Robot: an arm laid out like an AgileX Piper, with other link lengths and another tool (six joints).
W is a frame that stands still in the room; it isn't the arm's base.
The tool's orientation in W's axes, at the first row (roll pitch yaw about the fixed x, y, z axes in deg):
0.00, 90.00, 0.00
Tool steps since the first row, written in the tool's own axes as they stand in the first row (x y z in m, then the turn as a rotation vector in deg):
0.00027, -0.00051, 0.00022, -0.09, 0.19, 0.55
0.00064, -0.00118, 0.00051, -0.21, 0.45, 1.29
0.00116, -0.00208, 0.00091, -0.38, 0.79, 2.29
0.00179, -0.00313, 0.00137, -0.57, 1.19, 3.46
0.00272, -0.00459, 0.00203, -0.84, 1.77, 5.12
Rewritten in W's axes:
0.00022, -0.00051, -0.00027, 0.55, 0.19, 0.09
0.00051, -0.00118, -0.00064, 1.29, 0.45, 0.21
0.00091, -0.00208, -0.00116, 2.29, 0.79, 0.38
0.00137, -0.00313, -0.00179, 3.46, 1.19, 0.57
0.00203, -0.00459, -0.00272, 5.12, 1.77, 0.84

